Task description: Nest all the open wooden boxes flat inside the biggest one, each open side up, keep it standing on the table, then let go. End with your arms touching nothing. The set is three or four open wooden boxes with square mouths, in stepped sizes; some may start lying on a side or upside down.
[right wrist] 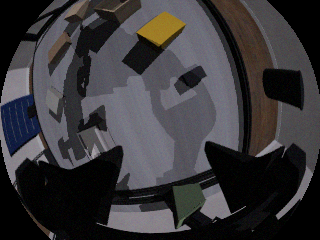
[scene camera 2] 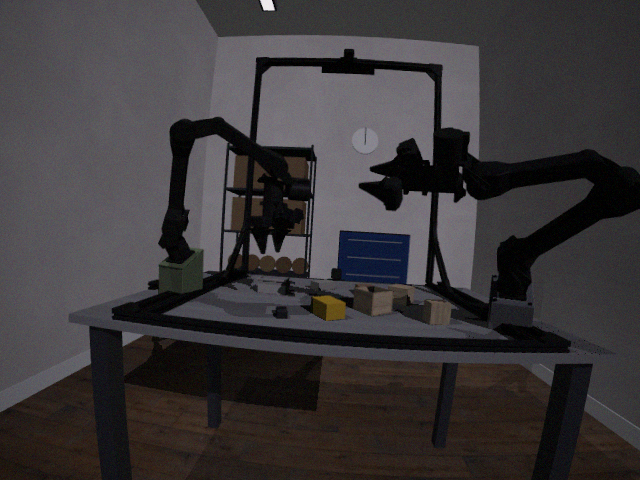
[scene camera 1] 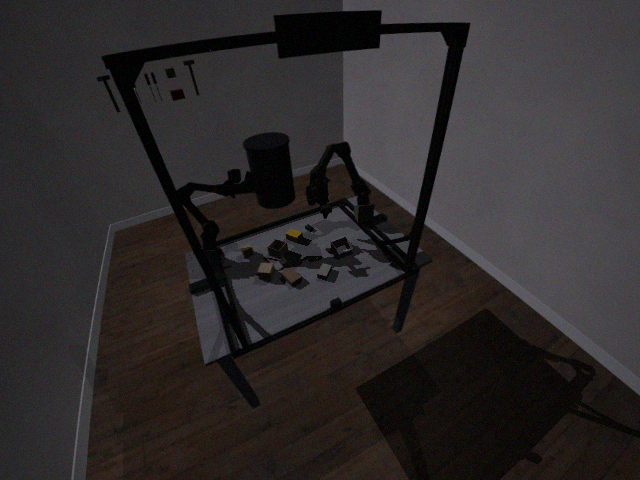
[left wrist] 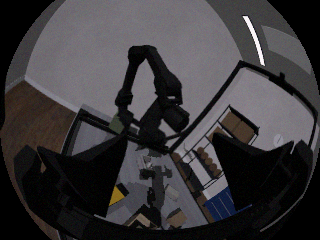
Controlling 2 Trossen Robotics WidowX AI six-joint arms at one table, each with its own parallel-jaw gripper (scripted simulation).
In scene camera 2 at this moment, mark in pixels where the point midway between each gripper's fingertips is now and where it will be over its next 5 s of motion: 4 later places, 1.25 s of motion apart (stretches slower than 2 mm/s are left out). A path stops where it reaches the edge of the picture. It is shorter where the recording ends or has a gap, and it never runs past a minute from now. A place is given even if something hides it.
The left gripper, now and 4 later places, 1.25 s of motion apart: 364, 177; 387, 259; 402, 283; 400, 298; 402, 295
The right gripper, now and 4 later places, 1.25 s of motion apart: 270, 253; 285, 261; 310, 262; 296, 264; 270, 252
